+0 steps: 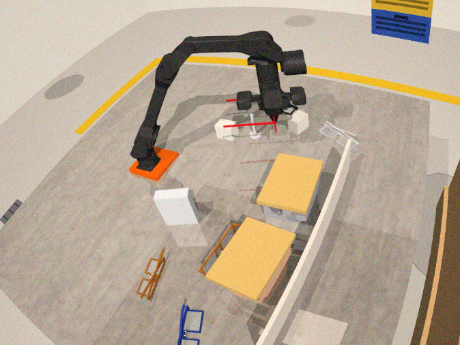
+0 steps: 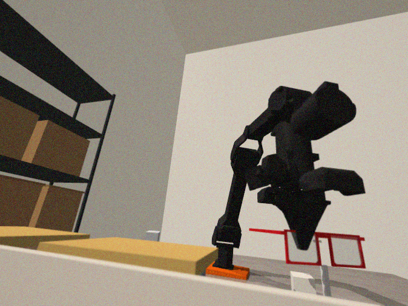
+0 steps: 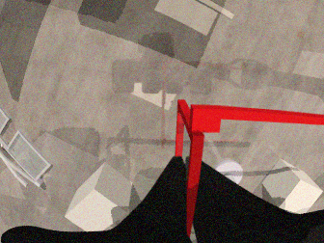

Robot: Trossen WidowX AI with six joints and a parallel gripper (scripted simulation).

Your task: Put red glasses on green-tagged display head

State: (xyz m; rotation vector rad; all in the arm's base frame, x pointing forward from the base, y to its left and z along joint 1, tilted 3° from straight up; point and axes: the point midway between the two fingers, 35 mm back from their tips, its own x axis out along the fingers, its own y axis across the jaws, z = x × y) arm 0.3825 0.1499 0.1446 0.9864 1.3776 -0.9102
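Now: gripper tip 100 mm past the white post, 90 mm above it and 50 mm to the right of it. Also, from my gripper tip: cream wall: 320 mm to the right, 200 mm ahead, 60 mm below.
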